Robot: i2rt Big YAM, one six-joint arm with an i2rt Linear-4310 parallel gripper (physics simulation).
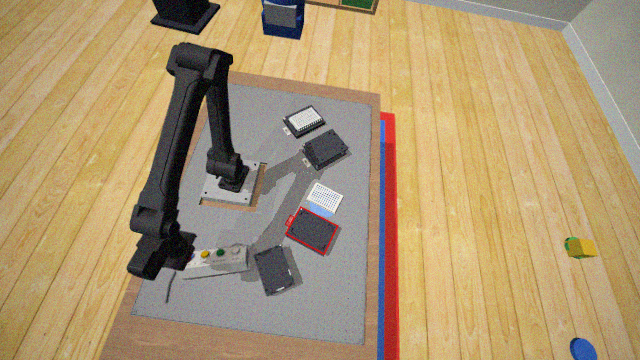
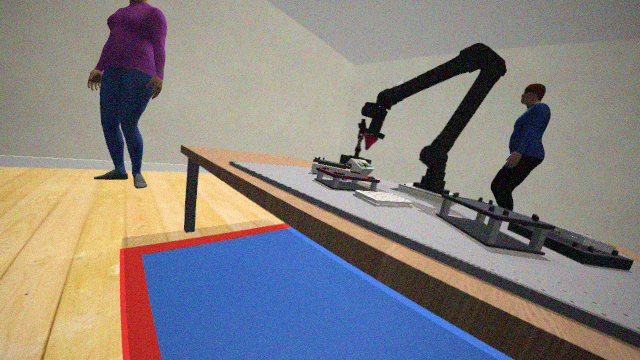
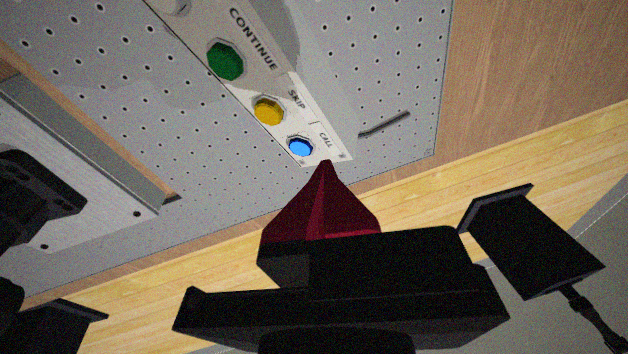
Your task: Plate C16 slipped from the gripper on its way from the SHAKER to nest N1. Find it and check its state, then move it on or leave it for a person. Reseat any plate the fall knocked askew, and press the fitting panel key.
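Places are measured from the arm's base along level axes (x ahead, y left, z up), in metres.
Pixels of known places: gripper, fingertip midpoint: (image 1: 187, 260) (image 2: 366, 149) (image 3: 327, 166); arm's base at its link origin: (image 1: 234, 177) (image 2: 430, 190) (image 3: 10, 190).
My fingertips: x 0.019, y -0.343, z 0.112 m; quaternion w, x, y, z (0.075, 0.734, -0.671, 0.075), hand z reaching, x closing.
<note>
For each thing: its top centre in the pictures, then the offset to it from my fingertips. "spot": a spot on its surface instead.
- blue CALL key at a spot on its surface: (image 3: 301, 147) spot: 0.029 m back, 0.013 m left, 0.069 m down
- panel at its top centre: (image 3: 272, 80) (image 1: 210, 259) (image 2: 361, 160) 0.047 m ahead, 0.022 m left, 0.053 m down
- yellow SKIP key at its top centre: (image 3: 270, 116) (image 1: 204, 254) 0.015 m ahead, 0.033 m left, 0.062 m down
- green CONTINUE key at its top centre: (image 3: 225, 65) (image 1: 219, 252) 0.061 m ahead, 0.053 m left, 0.062 m down
- whitish key at its top centre: (image 1: 234, 250) 0.107 m ahead, 0.072 m left, 0.062 m down
- light blue patch at a spot on its surface: (image 1: 320, 209) spot: 0.351 m ahead, 0.319 m left, 0.136 m down
- black holder at its top centre: (image 2: 565, 233) (image 1: 304, 118) 0.168 m ahead, 0.717 m left, 0.106 m down
- black raised unit at its top centre: (image 2: 492, 202) (image 1: 325, 144) 0.300 m ahead, 0.583 m left, 0.073 m down
- dark cable at a spot on its surface: (image 3: 384, 125) spot: 0.072 m back, 0.107 m right, 0.132 m down
My gripper (image 1: 190, 256) (image 2: 368, 145) (image 3: 327, 166) is shut and empty, its red tips above the panel's end near the blue CALL key (image 3: 301, 147). The panel (image 1: 231, 258) (image 2: 361, 166) also has a yellow SKIP key (image 3: 269, 111) (image 1: 205, 254), a green CONTINUE key (image 3: 225, 60) (image 1: 220, 252) and a whitish key (image 1: 236, 248). A white plate (image 1: 325, 196) (image 2: 384, 198) lies wells up on the grey board, with a light blue patch (image 1: 320, 209) beside it. Its label is unreadable. Another white plate (image 1: 305, 119) sits in a black holder (image 1: 300, 134) (image 2: 590, 252).
A red-edged raised stand (image 1: 312, 231) (image 2: 347, 175) is beside the loose plate. A dark tilted-looking stand (image 1: 274, 270) is near the panel; a black raised unit (image 1: 325, 149) (image 2: 492, 210) is near the holder. A dark cable (image 3: 384, 125) lies beyond the panel. Two people (image 2: 135, 45) (image 2: 531, 125) stand behind the table.
</note>
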